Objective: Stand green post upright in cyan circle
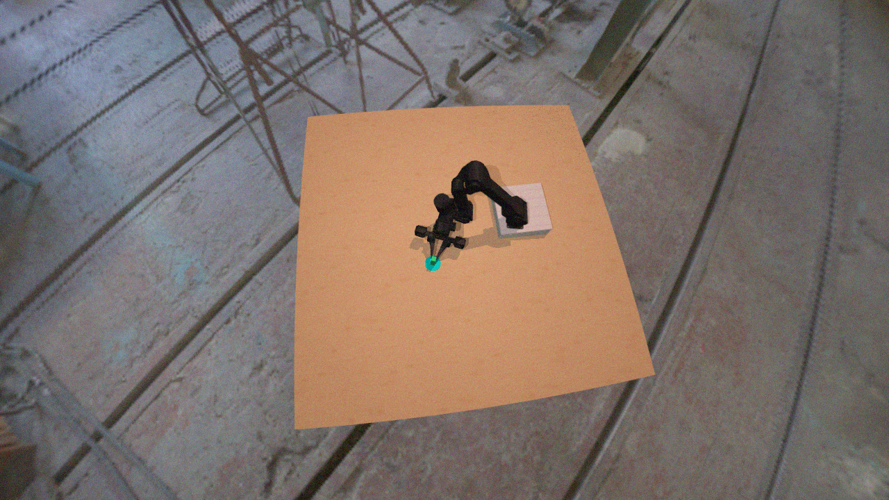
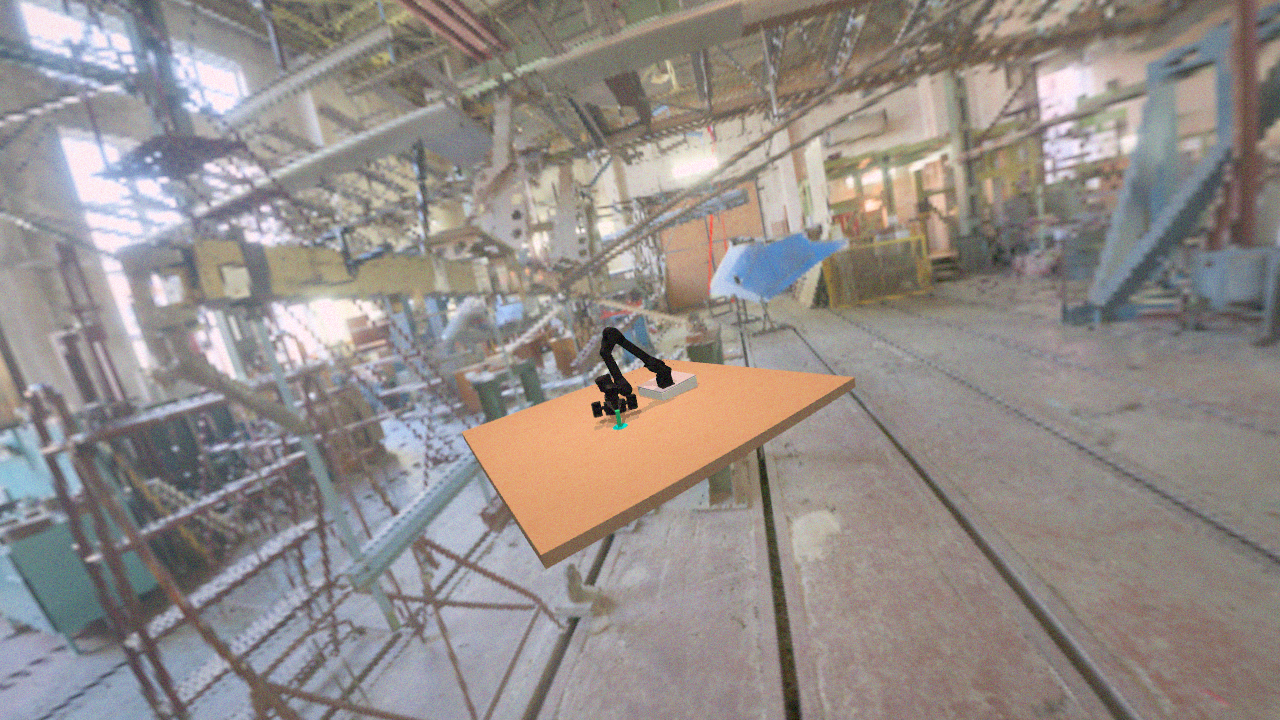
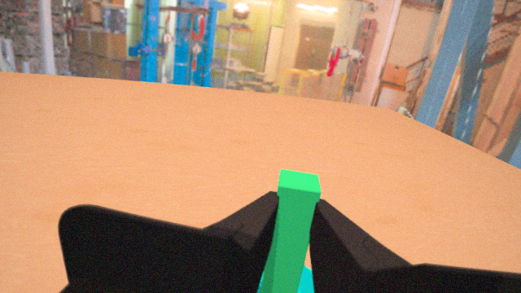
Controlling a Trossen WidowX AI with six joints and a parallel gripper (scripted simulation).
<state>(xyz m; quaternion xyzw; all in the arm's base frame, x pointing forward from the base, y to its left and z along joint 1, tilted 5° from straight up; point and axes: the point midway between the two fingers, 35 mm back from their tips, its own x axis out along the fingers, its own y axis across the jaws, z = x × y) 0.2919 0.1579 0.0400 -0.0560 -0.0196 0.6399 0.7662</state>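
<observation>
Right now the green post is 20 mm below my gripper tip. From my gripper tip the other things lie so: cyan circle 60 mm below.
</observation>
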